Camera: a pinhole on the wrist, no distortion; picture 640 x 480 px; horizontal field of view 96.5 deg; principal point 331.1 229.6 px. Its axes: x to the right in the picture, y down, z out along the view. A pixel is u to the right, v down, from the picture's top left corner.
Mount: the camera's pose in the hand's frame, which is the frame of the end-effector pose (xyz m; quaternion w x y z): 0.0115 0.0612 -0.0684 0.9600 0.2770 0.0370 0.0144
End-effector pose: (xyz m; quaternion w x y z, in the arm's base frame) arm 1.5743 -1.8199 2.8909 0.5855 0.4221 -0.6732 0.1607
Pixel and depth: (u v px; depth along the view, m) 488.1 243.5 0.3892
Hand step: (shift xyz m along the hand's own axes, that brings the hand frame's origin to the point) 0.2554 -0.1191 0.2566
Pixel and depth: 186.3 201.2 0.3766
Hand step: -0.1488 -0.1796 0.2415
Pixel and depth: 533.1 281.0 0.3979
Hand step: 0.3230 -0.0759 0.2878
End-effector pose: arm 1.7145 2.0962 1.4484 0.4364 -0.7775 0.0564 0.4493
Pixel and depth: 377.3 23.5 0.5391
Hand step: 0.1438 -0.5499 0.1737
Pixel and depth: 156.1 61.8 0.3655
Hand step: -0.1813 -0.3253 0.1397
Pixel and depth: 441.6 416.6 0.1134
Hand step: 0.0637 0.0659 0.0641
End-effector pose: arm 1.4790 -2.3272 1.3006 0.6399 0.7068 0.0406 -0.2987
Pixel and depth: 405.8 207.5 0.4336
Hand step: 0.1591 -0.1919 0.2724
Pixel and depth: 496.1 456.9 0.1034
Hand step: 0.0786 0.0788 0.0589
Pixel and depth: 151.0 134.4 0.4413
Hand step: -0.2300 -0.3109 0.2431
